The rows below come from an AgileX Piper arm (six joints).
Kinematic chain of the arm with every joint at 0, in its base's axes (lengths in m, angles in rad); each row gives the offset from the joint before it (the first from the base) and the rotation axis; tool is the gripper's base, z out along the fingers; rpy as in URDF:
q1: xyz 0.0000 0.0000 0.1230 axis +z
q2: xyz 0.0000 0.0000 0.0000 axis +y
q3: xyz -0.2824 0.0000 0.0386 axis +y
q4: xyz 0.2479 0.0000 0.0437 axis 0.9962 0 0.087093
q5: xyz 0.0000 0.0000 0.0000 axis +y
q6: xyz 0.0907 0.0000 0.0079 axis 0.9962 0 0.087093
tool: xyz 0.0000 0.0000 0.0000 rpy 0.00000 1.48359 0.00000
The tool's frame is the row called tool.
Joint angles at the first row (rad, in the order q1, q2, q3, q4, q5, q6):
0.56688, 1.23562, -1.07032, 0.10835, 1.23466, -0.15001
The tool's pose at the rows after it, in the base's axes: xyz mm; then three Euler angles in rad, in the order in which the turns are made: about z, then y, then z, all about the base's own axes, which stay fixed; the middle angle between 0 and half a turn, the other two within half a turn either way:
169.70 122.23 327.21 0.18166 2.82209 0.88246
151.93 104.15 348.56 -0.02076 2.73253 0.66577
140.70 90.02 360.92 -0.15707 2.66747 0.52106
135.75 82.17 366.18 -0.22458 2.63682 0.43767
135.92 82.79 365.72 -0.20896 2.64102 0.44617
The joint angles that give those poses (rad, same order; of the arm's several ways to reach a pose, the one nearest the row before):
0.58398, 1.18808, -1.07031, 0.09797, 1.23547, -0.13487
0.58509, 1.07630, -1.07031, 0.03385, 1.24431, -0.10567
0.58510, 1.00451, -1.07032, -0.03079, 1.25066, -0.09039
0.58508, 0.97170, -1.07033, -0.07474, 1.25728, -0.07225
0.58513, 0.97406, -1.07031, -0.06991, 1.25847, -0.06535

